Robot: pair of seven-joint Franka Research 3 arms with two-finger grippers.
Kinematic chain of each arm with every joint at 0, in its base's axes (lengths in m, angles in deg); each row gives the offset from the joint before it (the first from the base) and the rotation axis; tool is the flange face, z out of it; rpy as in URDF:
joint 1: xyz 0 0 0.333 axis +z
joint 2: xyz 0 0 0 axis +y
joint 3: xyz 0 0 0.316 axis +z
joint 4: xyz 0.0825 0 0 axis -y
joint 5: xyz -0.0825 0 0.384 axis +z
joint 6: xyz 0 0 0 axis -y
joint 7: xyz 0.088 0 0 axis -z
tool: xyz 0 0 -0.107 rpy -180 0 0
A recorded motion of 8 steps. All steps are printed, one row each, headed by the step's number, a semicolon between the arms.
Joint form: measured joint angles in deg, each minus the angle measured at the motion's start. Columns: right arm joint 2, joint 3, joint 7, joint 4, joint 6, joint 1, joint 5; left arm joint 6, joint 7, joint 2, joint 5, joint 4, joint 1, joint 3.
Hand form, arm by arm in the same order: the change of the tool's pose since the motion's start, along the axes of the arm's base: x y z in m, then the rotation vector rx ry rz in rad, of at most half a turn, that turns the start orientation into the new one. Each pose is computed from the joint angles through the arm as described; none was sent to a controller.
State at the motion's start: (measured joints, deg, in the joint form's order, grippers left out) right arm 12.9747 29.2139 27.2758 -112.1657 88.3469 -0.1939 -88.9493; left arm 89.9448 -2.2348 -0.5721 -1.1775 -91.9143 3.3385 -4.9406
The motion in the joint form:
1: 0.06 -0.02 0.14 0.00 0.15 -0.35 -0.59; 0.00 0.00 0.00 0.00 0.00 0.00 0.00
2: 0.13 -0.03 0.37 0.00 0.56 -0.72 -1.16; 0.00 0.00 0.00 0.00 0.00 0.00 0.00
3: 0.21 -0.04 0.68 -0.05 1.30 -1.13 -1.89; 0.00 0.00 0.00 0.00 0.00 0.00 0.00
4: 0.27 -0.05 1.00 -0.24 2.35 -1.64 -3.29; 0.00 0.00 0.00 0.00 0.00 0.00 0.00
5: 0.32 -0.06 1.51 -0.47 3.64 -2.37 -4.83; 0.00 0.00 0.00 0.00 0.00 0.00 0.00
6: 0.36 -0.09 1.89 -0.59 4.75 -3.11 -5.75; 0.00 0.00 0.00 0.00 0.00 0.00 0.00
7: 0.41 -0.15 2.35 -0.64 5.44 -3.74 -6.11; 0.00 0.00 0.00 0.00 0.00 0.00 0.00
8: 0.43 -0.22 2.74 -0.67 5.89 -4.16 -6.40; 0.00 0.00 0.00 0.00 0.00 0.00 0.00
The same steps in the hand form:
1: 0.0019 -0.0031 0.0002 -0.0049 -0.0053 0.0011; 0.0000 0.0000 0.0000 0.0000 0.0000 0.0000
2: 0.0039 -0.0058 0.0000 -0.0063 -0.0108 0.0055; 0.0000 0.0000 0.0000 0.0000 0.0000 0.0000
3: 0.0063 -0.0082 -0.0007 -0.0064 -0.0167 0.0154; 0.0000 0.0000 0.0000 0.0000 0.0000 0.0000
4: 0.0092 -0.0108 -0.0015 -0.0129 -0.0246 0.0349; 0.0000 0.0000 0.0000 0.0000 0.0000 0.0000
5: 0.0127 -0.0150 -0.0026 -0.0178 -0.0346 0.0554; 0.0000 0.0000 0.0000 0.0000 0.0000 0.0000
6: 0.0158 -0.0201 -0.0036 -0.0169 -0.0401 0.0666; 0.0000 0.0000 0.0000 0.0000 0.0000 0.0000
7: 0.0182 -0.0255 -0.0047 -0.0119 -0.0453 0.0674; 0.0000 0.0000 0.0000 0.0000 0.0000 0.0000
8: 0.0198 -0.0293 -0.0051 -0.0087 -0.0506 0.0677; 0.0000 0.0000 0.0000 0.0000 0.0000 0.0000

